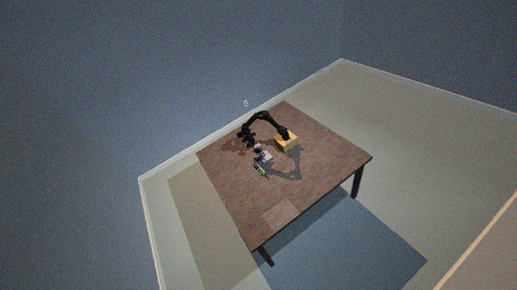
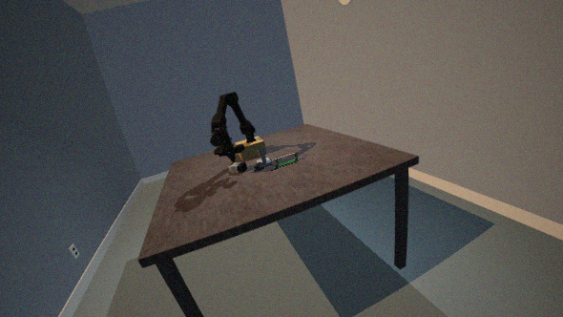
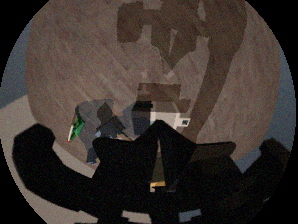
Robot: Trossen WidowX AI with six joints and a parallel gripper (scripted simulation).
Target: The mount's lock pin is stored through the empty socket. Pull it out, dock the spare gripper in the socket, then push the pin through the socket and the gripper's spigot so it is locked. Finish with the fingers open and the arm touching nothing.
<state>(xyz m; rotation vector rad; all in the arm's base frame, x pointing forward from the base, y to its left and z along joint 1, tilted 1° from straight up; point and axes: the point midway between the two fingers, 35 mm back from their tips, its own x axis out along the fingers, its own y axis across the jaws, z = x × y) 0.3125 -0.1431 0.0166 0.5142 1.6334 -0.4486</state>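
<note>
My gripper tip is 5 cm above the spare gripper, 3 cm past it and 1 cm to the right of it. Also, from my gripper tip: grey post 18 cm to the left, 3 cm behind, 2 cm below; then green strip 30 cm to the left, 7 cm ahead, 5 cm below.
</note>
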